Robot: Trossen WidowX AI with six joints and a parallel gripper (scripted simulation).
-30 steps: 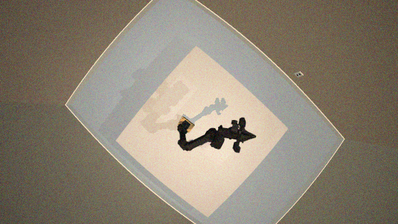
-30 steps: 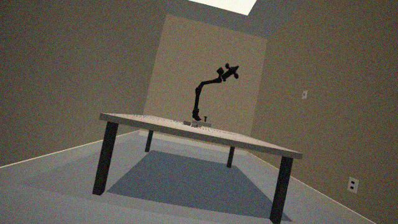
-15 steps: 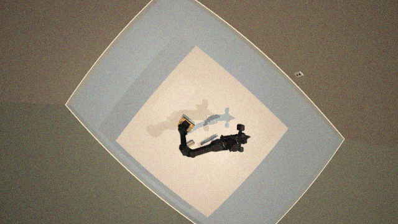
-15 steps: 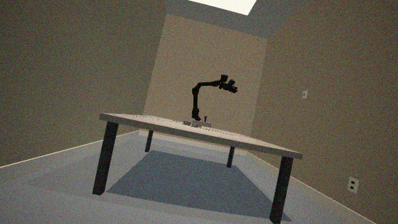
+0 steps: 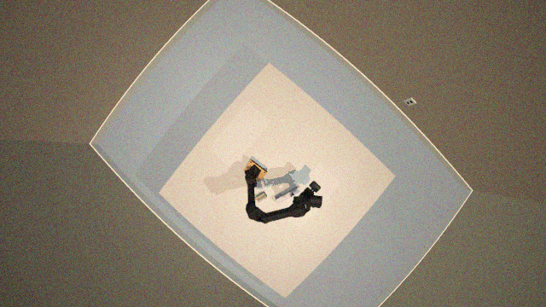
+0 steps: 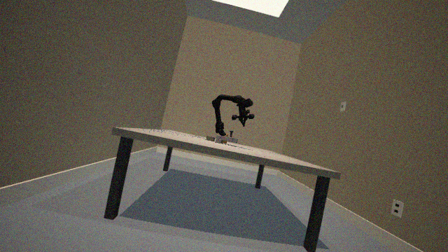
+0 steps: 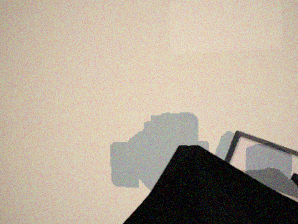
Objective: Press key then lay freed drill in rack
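The olive-yellow drill lies 6 cm behind my gripper tip, 14 cm to the right of it and 13 cm below it. Round my gripper tip: grey rack: 18 cm behind, 26 cm to the right, 16 cm below.
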